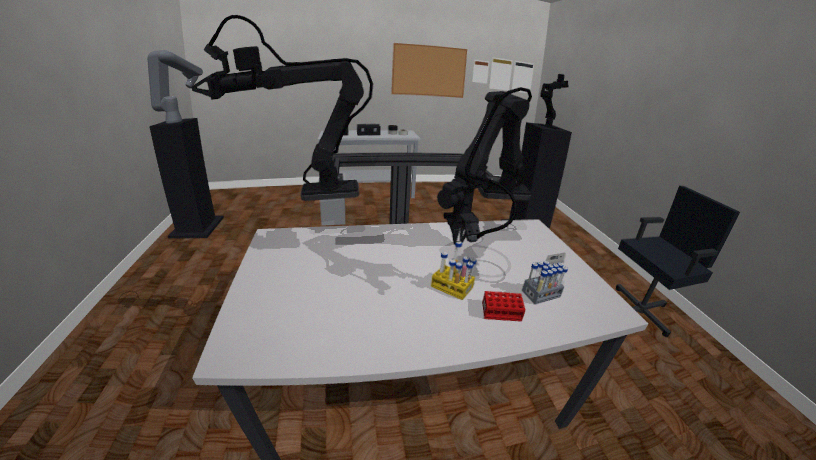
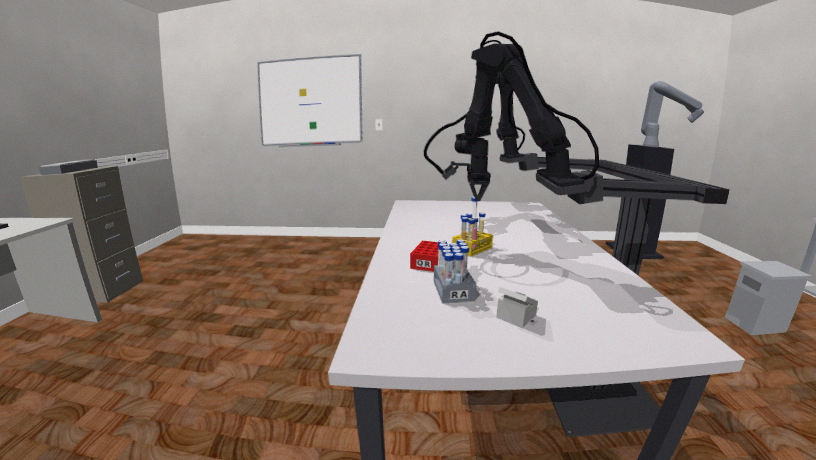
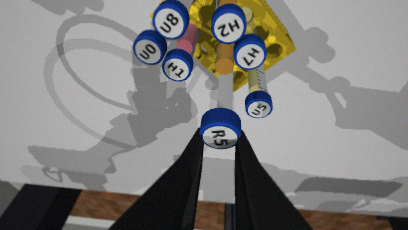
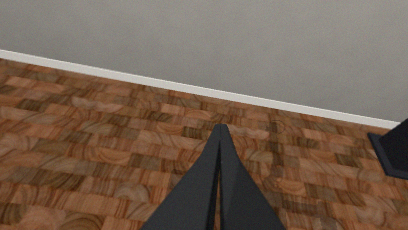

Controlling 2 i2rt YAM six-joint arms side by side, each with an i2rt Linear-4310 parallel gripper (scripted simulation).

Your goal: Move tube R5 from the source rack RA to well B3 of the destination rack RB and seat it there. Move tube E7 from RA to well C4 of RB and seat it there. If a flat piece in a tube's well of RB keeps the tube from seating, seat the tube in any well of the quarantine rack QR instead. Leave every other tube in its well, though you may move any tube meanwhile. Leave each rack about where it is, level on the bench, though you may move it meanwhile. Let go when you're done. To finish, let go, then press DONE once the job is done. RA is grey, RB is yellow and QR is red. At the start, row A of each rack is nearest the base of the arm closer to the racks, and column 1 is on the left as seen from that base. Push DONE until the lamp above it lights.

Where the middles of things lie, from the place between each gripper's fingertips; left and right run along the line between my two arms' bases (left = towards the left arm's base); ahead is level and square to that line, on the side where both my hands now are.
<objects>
Right now the yellow rack RB [image 1: 442, 282] is 10 mm ahead of my left hand [image 1: 457, 243] and 160 mm below it. Round my left hand: red rack QR [image 1: 495, 313] (160 mm ahead, 140 mm to the left, 160 mm below); grey button box [image 2: 511, 309] (60 mm behind, 460 mm to the left, 140 mm below); grey rack RA [image 2: 465, 292] (80 mm ahead, 330 mm to the left, 160 mm below).
My right hand [image 1: 192, 88] is 84 cm to the right of the yellow rack RB, 66 cm above it and 11 cm short of it. Round my right hand: red rack QR 98 cm to the left, 66 cm below, 26 cm ahead; then grey button box 130 cm to the left, 64 cm below, 4 cm ahead; then grey rack RA 117 cm to the left, 66 cm below, 19 cm ahead.
</objects>
